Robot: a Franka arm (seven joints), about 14 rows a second.
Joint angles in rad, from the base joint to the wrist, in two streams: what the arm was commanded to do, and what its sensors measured. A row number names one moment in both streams.
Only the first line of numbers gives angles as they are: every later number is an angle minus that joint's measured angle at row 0.
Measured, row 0:
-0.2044 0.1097 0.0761 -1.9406 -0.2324 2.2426 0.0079
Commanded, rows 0 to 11:
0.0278 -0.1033 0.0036 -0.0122 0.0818 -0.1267 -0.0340
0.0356 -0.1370 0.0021 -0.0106 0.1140 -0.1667 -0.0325
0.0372 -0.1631 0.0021 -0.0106 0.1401 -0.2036 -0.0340
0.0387 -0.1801 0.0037 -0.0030 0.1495 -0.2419 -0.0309
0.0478 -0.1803 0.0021 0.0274 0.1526 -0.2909 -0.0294
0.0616 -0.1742 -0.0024 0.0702 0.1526 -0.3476 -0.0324
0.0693 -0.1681 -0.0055 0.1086 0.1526 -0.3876 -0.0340
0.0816 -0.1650 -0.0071 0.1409 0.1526 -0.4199 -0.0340
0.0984 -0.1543 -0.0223 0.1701 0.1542 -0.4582 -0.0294
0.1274 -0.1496 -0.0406 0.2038 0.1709 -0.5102 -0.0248
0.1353 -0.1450 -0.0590 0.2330 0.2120 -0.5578 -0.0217
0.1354 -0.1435 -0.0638 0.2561 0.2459 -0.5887 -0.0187
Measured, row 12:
0.1127 -0.1732 -0.0289 0.1761 0.1813 -0.5114 -0.0113
